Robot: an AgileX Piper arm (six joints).
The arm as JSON. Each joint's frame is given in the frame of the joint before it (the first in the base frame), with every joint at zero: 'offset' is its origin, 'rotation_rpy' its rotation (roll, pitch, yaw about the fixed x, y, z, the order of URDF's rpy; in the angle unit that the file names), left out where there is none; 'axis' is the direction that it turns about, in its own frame. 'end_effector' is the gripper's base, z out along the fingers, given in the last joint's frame.
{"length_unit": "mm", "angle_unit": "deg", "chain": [
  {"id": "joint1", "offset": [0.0, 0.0, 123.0], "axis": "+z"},
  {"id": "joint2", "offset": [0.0, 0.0, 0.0], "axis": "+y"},
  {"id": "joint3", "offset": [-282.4, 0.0, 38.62], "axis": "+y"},
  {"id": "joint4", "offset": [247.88, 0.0, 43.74], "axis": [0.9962, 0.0, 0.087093]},
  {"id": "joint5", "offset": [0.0, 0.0, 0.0], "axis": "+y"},
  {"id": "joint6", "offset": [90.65, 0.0, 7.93], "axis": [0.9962, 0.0, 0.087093]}
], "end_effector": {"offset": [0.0, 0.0, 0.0], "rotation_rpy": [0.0, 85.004, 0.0]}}
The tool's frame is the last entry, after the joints.
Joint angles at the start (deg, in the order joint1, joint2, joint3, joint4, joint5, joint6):
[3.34 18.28 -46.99 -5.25 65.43 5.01]
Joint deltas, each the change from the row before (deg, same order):
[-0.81 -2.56 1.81 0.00 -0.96 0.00]
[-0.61 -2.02 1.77 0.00 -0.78 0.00]
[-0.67 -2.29 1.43 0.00 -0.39 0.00]
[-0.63 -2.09 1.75 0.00 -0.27 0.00]
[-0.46 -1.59 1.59 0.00 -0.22 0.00]
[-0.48 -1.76 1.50 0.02 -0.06 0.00]
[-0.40 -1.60 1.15 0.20 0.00 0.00]
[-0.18 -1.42 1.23 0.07 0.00 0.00]
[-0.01 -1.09 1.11 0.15 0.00 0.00]
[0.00 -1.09 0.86 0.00 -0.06 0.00]
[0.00 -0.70 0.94 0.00 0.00 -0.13]
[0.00 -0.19 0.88 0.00 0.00 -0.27]
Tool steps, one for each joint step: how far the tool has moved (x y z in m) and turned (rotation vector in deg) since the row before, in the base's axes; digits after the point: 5 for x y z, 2 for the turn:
[-0.00612 -0.00046 -0.00668 0.04 -1.71 -0.74]
[-0.00381 -0.00020 -0.00702 0.00 -1.03 -0.55]
[-0.00554 -0.00019 -0.00605 0.01 -1.25 -0.64]
[-0.00385 -0.00005 -0.00789 0.00 -0.61 -0.61]
[-0.00212 0.00002 -0.00728 -0.01 -0.22 -0.44]
[-0.00280 0.00008 -0.00716 0.01 -0.32 -0.46]
[-0.00281 0.00036 -0.00566 0.16 -0.45 -0.28]
[-0.00184 0.00016 -0.00604 0.05 -0.19 -0.14]
[-0.00090 0.00023 -0.00545 0.12 0.02 0.08]
[-0.00133 0.00002 -0.00419 -0.01 -0.29 0.00]
[0.00004 0.00000 -0.00457 -0.11 0.25 0.06]
[0.00140 -0.00002 -0.00419 -0.23 0.71 0.12]

